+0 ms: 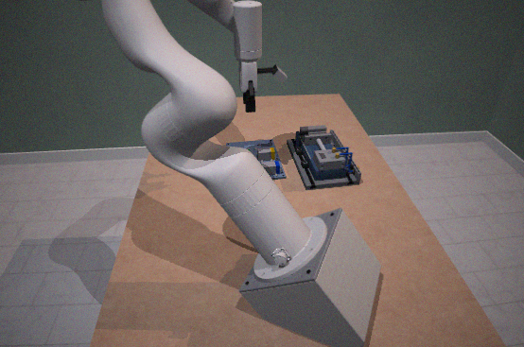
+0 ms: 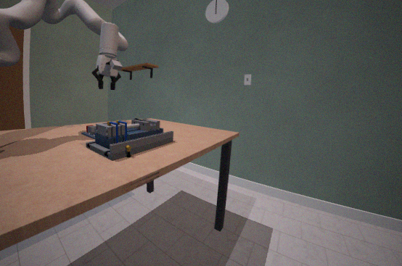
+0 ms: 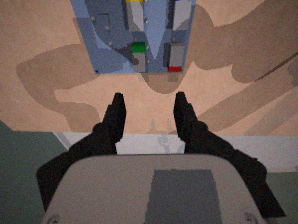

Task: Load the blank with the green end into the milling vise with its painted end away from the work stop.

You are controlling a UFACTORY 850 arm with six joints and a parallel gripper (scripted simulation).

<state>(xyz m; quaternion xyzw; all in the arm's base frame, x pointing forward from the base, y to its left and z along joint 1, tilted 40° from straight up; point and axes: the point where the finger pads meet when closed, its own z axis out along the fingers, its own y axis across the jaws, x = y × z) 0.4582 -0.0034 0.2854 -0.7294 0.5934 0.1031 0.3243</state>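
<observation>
Now: the green-ended blank 2 cm ahead of my hand, 3 cm to the left of it and 23 cm below it. From my hand the other things lie so: red-ended blank 7 cm behind, 1 cm to the left, 23 cm below; then blue-ended blank 5 cm behind, 8 cm to the right, 23 cm below; then yellow-ended blank 4 cm ahead, 5 cm to the right, 23 cm below.
</observation>
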